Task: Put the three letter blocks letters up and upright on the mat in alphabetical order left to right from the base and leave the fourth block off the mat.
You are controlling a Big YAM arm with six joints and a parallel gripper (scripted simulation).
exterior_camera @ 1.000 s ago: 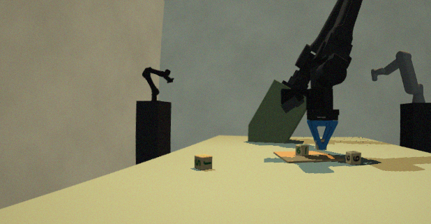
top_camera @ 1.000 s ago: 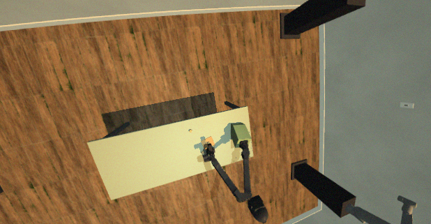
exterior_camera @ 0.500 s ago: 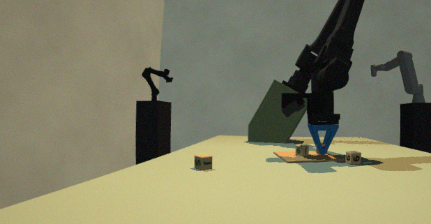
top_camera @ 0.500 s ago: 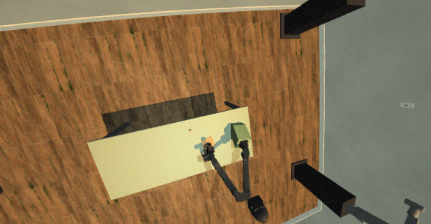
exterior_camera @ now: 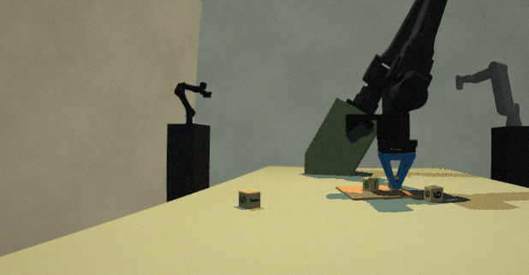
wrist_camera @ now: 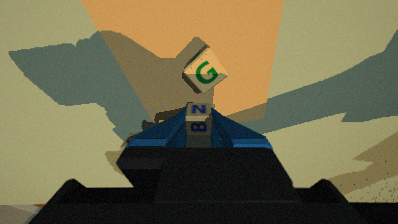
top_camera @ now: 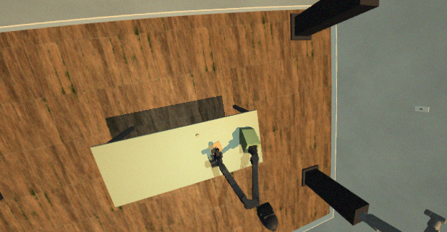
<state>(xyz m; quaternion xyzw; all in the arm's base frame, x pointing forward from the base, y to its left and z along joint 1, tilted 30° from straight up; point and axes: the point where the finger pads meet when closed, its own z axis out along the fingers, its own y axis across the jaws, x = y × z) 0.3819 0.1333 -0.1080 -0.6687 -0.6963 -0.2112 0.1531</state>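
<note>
My gripper is now right at the block. The rest, counted from my hand: orange mat (4 cm to the right, 2 cm below).
</note>
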